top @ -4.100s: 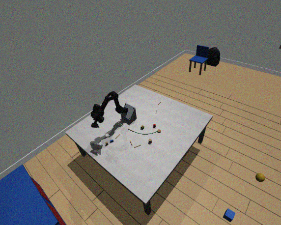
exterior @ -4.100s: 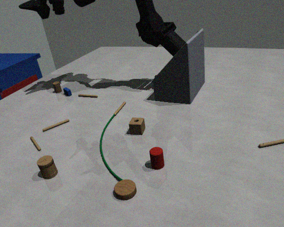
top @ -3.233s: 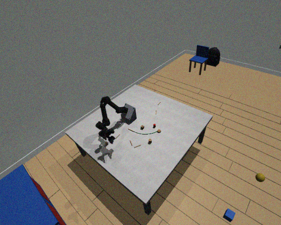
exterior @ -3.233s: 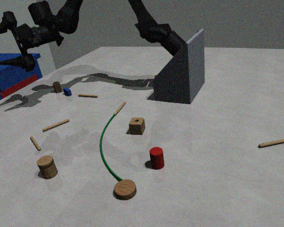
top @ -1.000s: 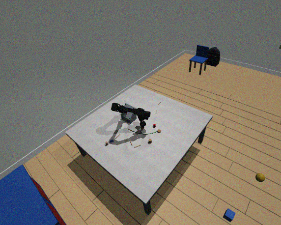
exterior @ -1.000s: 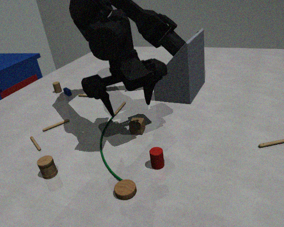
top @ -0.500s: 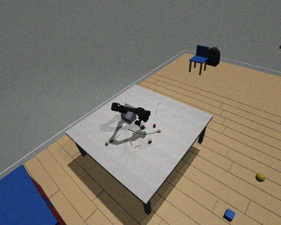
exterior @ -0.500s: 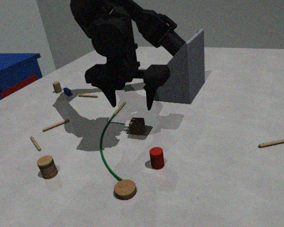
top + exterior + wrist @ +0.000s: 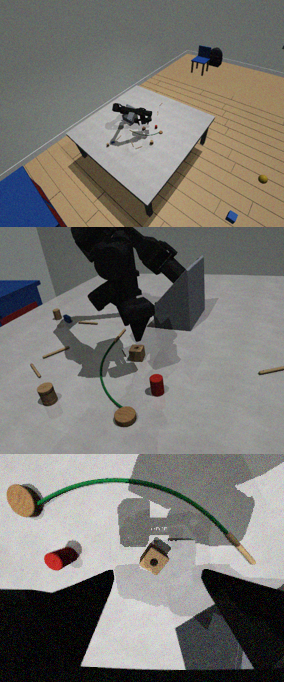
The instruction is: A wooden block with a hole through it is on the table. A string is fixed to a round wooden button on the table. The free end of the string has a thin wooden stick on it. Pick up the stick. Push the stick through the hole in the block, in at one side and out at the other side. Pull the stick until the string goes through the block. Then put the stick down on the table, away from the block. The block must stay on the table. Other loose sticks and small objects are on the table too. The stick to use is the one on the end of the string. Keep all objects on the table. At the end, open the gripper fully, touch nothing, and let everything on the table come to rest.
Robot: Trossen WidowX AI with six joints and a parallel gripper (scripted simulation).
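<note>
Now: gripper tip 6 cm above the wooden block. Also, from my gripper tip: red cylinder: 11 cm ahead, 9 cm to the left, 5 cm below; blue piece: 34 cm to the right, 17 cm behind, 6 cm below; round wooden button: 19 cm ahead, 7 cm below, 6 cm to the left.
</note>
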